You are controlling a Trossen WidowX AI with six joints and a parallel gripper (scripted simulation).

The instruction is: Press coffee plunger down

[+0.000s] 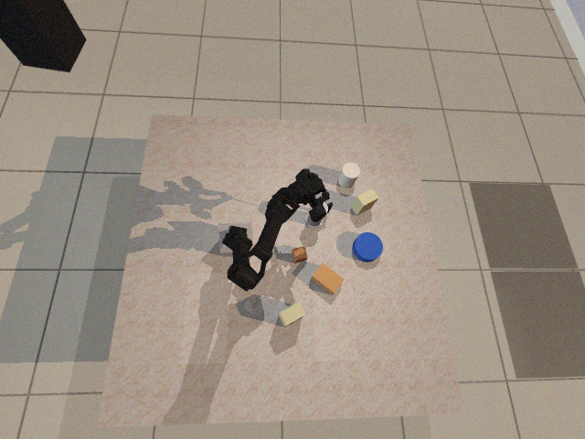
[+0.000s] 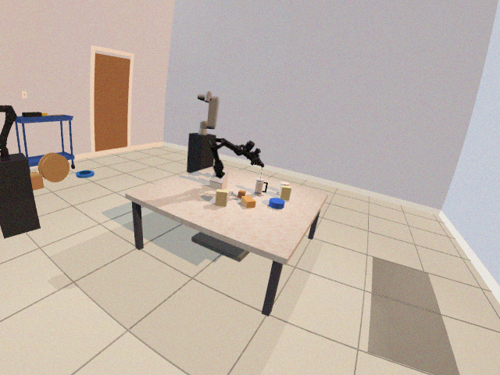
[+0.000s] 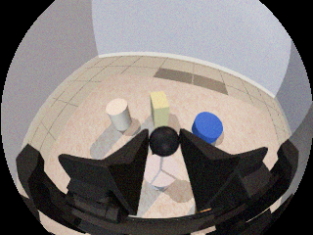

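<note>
My gripper tip is 130 mm above the coffee press and 10 mm to the right of it. Also, from my gripper tip: small brown cube (230 mm below, 180 mm to the right, 60 mm behind).
</note>
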